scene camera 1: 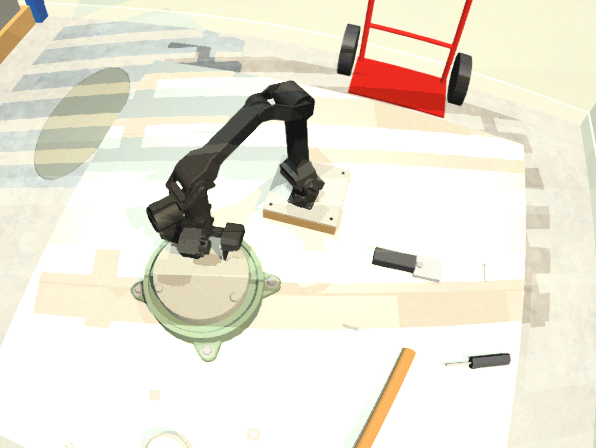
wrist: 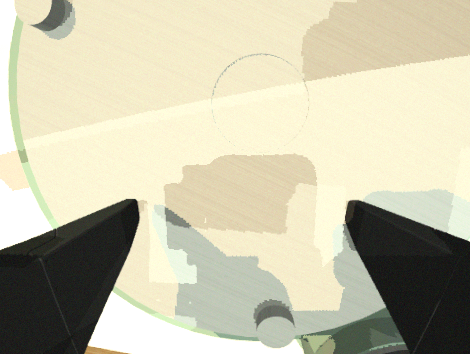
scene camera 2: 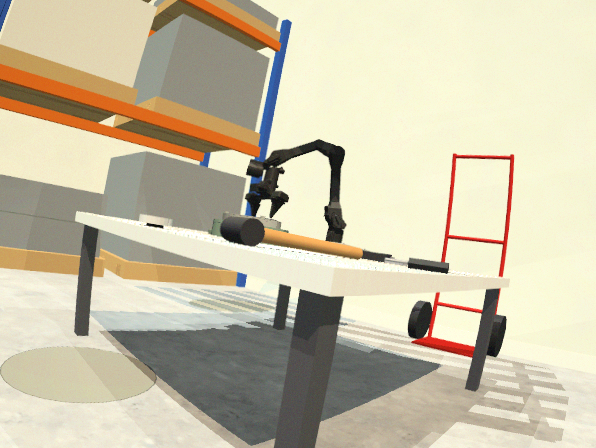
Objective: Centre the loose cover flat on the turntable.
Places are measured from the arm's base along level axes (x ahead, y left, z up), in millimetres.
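Where they show: gripper, fingertip midpoint: (scene camera 1: 206, 256) (wrist: 243, 209); arm's base at its link origin: (scene camera 1: 303, 196).
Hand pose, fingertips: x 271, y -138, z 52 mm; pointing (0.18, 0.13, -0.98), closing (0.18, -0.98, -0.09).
Observation:
Each offset is from my fingertips to the top centre of the thing. "spot": to the spot under its first point.
A pale round disc @(44 mm ahead, 2 mm left, 3 mm up) (scene camera 1: 200, 295) (scene camera 2: 270, 223) (wrist: 125, 165) with short round pegs, apparently the loose cover, lies over the green round housing (scene camera 1: 204, 337) (scene camera 2: 216, 227) (wrist: 357, 330), apparently the turntable. In scene camera 1 more green rim shows at the disc's front than at its left. Any slight tilt cannot be told. My gripper (scene camera 1: 212, 257) (scene camera 2: 264, 215) (wrist: 243, 209) is open and empty, pointing down close above the disc's arm-side part. In the wrist view one peg @(spot: 53 mm back, 26 mm right, 3 mm up) (wrist: 276, 331) stands between the fingers, near the disc's edge. The arm hides the disc's back edge in scene camera 1.
The arm's base block (scene camera 1: 305, 215) stands behind and right of the housing. A black-handled scraper @(205 mm back, 447 mm left, 63 mm down) (scene camera 1: 395, 260), a screwdriver @(7 mm back, 699 mm left, 64 mm down) (scene camera 1: 490, 360), a small bolt @(5 mm ahead, 365 mm left, 79 mm down) (scene camera 1: 351, 327) and a hammer @(222 mm ahead, 493 mm left, 31 mm down) (scene camera 1: 385, 400) (scene camera 2: 310, 243) lie to the right. A white round object @(466 mm ahead, 96 mm left, 61 mm down) (scene camera 1: 166, 443) (scene camera 2: 156, 220) lies at the front.

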